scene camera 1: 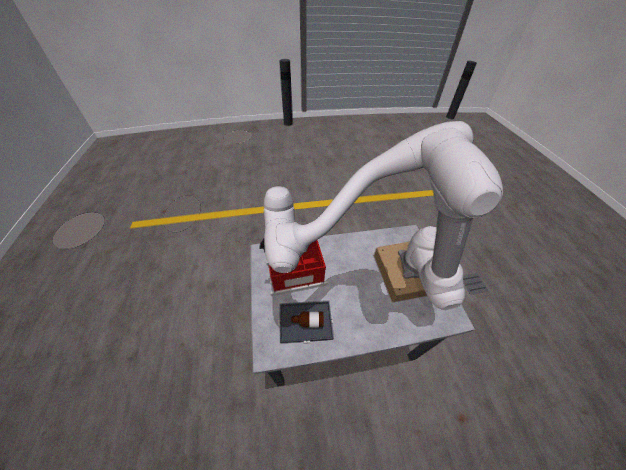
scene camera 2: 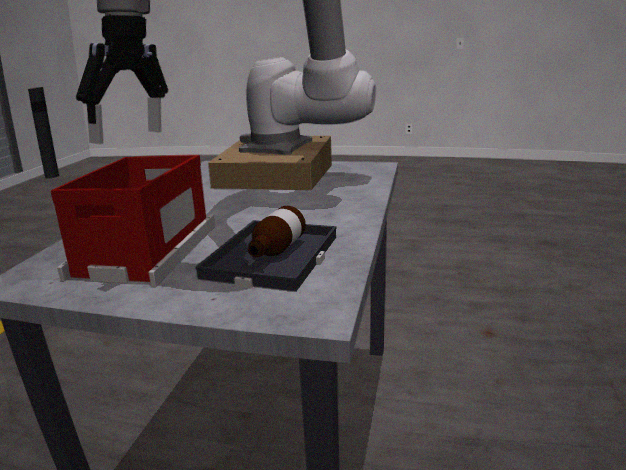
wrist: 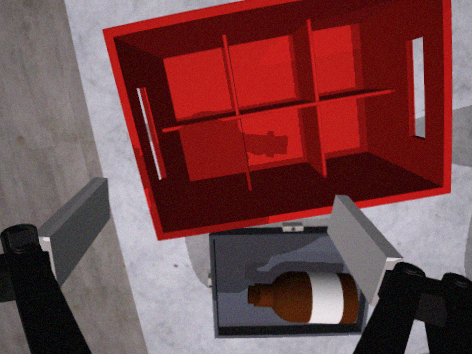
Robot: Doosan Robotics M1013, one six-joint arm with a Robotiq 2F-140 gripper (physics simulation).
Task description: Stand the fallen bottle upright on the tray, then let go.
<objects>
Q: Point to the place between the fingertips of my gripper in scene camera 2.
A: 127,136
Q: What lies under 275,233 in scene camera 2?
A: A brown bottle.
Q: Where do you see a pale guide strip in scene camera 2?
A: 173,258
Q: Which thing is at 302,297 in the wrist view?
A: A brown bottle.
</objects>
